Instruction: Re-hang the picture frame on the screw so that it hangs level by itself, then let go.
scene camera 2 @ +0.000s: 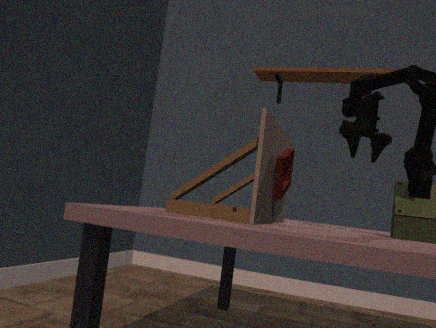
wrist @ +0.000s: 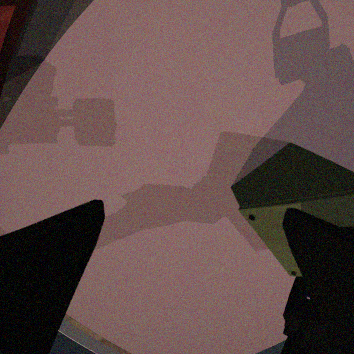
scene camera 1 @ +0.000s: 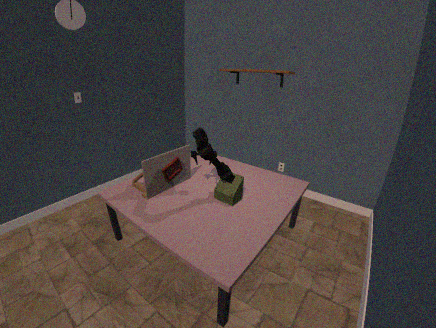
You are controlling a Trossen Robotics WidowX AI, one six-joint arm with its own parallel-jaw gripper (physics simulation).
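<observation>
The red picture frame (scene camera 1: 172, 169) (scene camera 2: 284, 174) is on the front face of the upright grey board (scene camera 1: 152, 182) (scene camera 2: 259, 170). In the scene camera 1 view it looks tilted against the board's edges, its left end lower. Part of the red frame (wrist: 5, 30) shows at the upper left corner of the wrist view. The screw does not show; whether the frame bears on it cannot be told. My gripper (scene camera 1: 203, 162) (scene camera 2: 364, 159) (wrist: 195, 213) is open and empty, fingers pointing down, above the table and well apart from the frame, on the arm's side of the board.
The arm stands on a green block (scene camera 1: 229, 191) (scene camera 2: 414, 222) (wrist: 272, 227) on the pink table (scene camera 1: 215, 240) (scene camera 2: 150, 222). Wooden braces (scene camera 1: 139, 184) (scene camera 2: 215, 168) support the board from behind. A wooden shelf (scene camera 1: 257, 71) (scene camera 2: 310, 75) is on the wall.
</observation>
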